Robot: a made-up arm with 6 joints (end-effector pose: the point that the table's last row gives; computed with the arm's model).
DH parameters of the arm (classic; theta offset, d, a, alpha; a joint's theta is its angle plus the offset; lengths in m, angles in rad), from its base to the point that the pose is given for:
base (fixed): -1.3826 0 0.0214 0
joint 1: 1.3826 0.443 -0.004 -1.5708
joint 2: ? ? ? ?
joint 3: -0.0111 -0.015 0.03 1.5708
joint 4: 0 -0.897 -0.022 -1.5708
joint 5: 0 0.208 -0.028 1.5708
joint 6: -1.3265 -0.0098 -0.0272 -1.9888
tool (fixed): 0.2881 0.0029 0 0
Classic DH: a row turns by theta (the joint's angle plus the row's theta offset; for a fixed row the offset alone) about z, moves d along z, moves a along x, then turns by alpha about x.
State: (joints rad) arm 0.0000 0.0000 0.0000 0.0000 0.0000 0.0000
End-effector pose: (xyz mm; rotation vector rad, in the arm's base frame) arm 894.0 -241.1 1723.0 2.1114 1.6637 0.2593
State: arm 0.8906 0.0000 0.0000 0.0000 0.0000 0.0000
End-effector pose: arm 734.9 532.5 1723.0 1.2293 2.4929 0.5116
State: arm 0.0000 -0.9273 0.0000 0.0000 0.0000 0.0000
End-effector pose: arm -487.6 -241.1 1926.2 1.5733 1.0806 1.0440
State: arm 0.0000 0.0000 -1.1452 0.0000 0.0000 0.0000
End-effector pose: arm 382.8 -241.1 882.0 -1.9971 -1.8002 0.9656
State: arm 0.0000 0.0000 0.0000 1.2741 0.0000 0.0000
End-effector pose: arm 894.0 -23.1 1909.6 1.1067 1.2345 -0.6465
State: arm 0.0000 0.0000 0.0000 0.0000 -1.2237 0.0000
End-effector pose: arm 916.9 -241.1 1691.6 -1.9313 -1.7587 1.0292
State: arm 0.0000 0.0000 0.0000 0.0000 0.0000 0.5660
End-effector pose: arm 894.0 -234.7 1736.9 1.6807 1.5103 -0.1950
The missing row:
joint 2: 1.5597 0 -1.2561 3.1416
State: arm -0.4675 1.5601 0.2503 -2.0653 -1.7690 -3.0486
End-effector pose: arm 1208.8 -522.9 -464.3 1.2510 1.9183 0.6190
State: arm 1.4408 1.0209 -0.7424 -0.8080 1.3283 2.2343
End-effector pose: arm 248.4 716.5 298.8 -0.3145 0.8993 -0.6310
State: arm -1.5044 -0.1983 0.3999 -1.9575 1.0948 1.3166
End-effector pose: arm 84.0 -595.8 1948.0 1.9294 -1.5480 0.7161
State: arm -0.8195 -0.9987 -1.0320 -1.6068 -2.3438 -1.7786
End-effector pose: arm -116.6 121.0 845.1 -0.3708 0.0251 0.2295
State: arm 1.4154 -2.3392 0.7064 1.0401 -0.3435 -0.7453
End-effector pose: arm -203.3 -1833.2 -535.9 -0.7933 0.2728 -2.7943
